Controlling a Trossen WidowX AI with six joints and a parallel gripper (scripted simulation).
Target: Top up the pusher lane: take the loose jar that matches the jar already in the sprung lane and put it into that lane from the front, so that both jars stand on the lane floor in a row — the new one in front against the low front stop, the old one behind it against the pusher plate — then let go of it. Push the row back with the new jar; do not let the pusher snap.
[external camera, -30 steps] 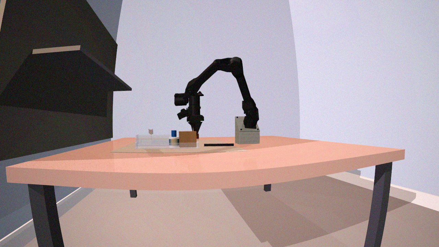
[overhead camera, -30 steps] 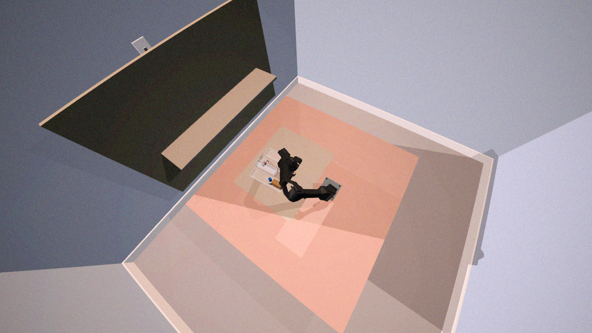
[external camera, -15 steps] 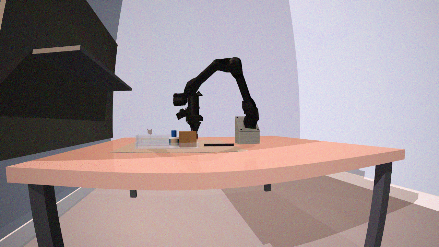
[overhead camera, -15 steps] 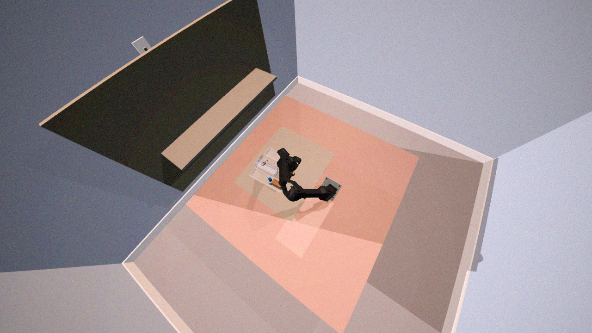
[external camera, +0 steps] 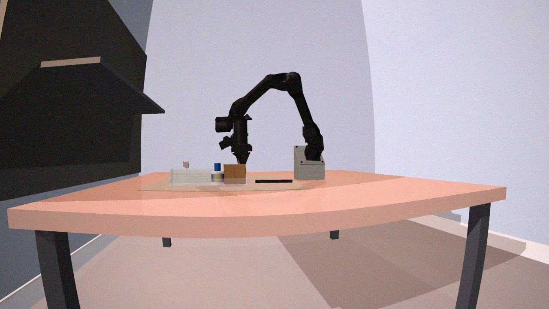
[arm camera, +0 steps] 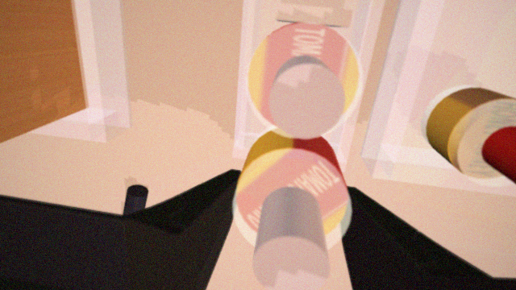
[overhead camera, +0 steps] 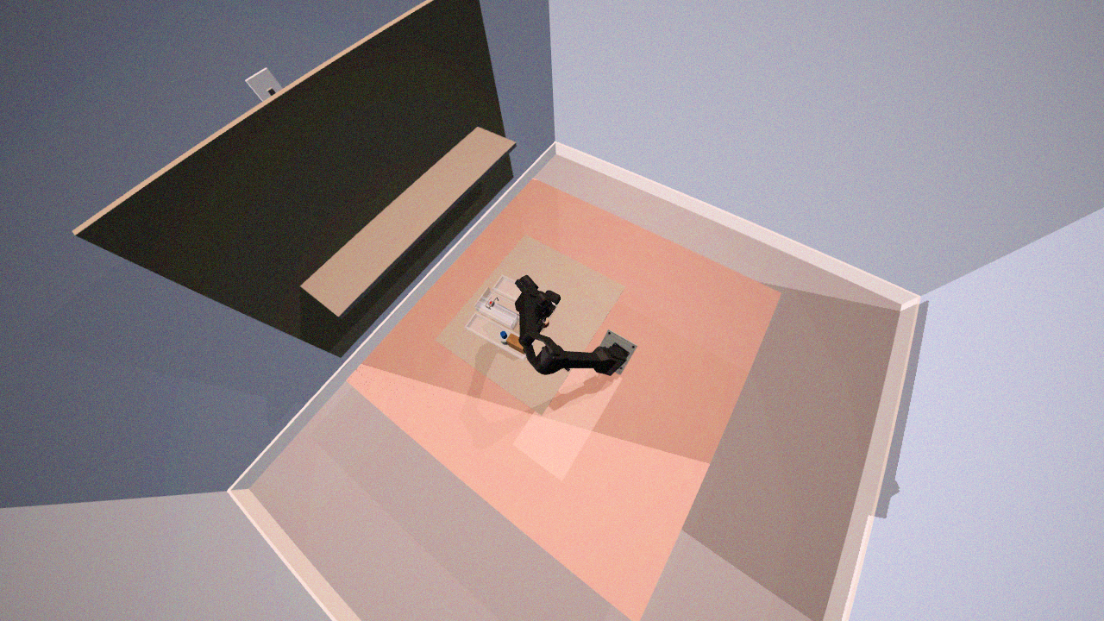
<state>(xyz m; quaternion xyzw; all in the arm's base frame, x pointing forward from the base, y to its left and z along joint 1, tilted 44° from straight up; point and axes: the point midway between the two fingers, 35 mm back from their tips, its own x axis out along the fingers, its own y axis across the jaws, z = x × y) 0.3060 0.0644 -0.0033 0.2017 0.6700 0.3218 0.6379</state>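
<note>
Now: the brown box 130 mm to the left of my gripper tip, 20 mm ahead of it and 10 mm below it. The rest, counted from my gripper tip: black strip 120 mm behind, 80 mm to the left, 40 mm below; then shelf 530 mm ahead, 320 mm above, 20 mm to the left.
</note>
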